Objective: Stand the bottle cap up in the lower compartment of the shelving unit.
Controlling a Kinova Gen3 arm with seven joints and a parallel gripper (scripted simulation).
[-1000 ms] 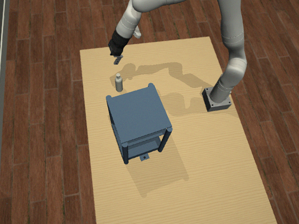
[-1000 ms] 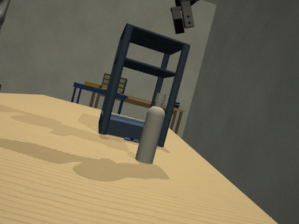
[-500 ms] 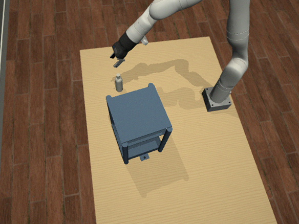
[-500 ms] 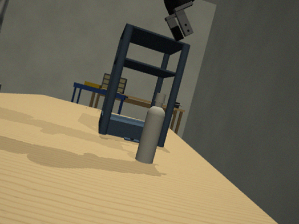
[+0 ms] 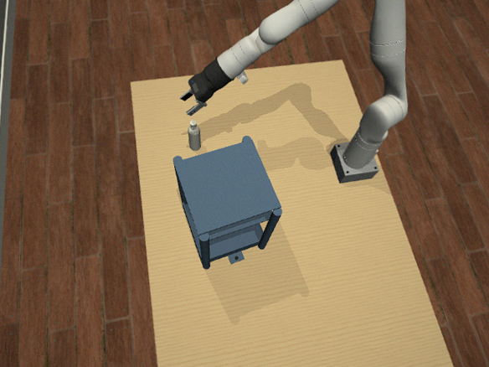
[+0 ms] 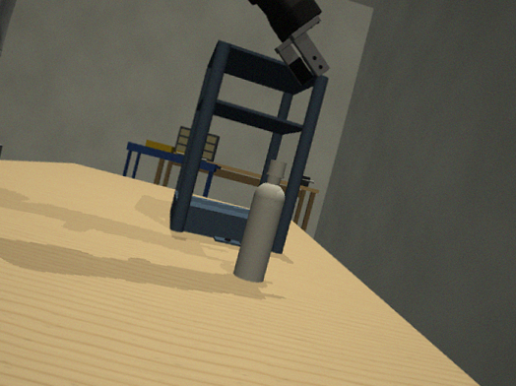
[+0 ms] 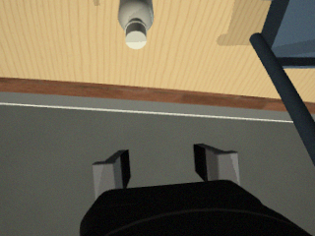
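The pale bottle is 200 mm below my hand, 20 mm to the right of it and 10 mm behind it. Round my hand: blue shelving unit: 310 mm to the left, 120 mm below, 80 mm behind.
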